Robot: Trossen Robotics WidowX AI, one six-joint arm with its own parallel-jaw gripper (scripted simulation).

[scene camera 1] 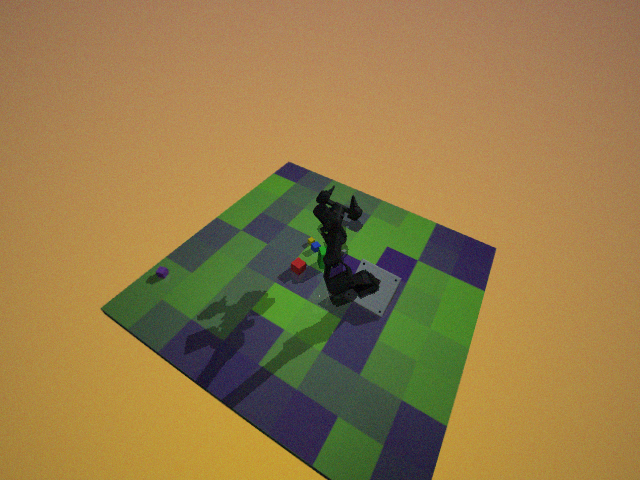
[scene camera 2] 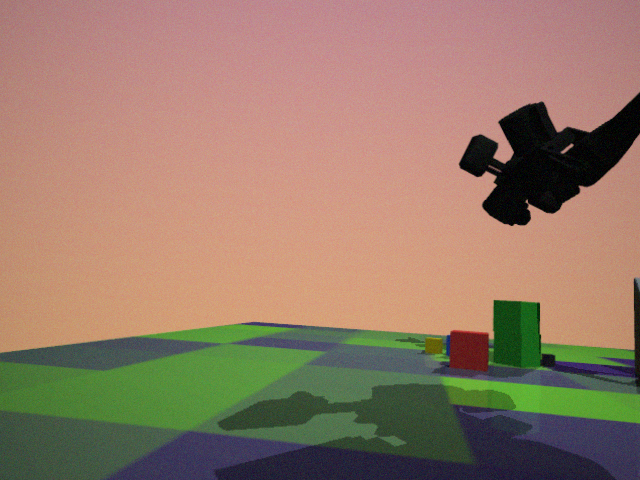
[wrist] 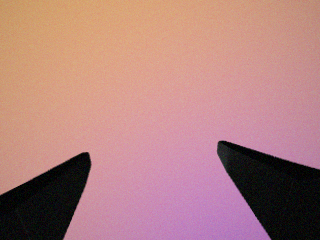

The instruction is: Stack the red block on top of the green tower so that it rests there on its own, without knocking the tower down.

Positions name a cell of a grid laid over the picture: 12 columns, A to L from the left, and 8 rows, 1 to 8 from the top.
Labels:
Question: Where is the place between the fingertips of my gripper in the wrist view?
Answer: At F6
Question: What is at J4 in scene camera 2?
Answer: My gripper.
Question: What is my gripper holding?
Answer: Nothing.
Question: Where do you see a red block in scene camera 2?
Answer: I6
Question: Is my gripper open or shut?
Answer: Open.

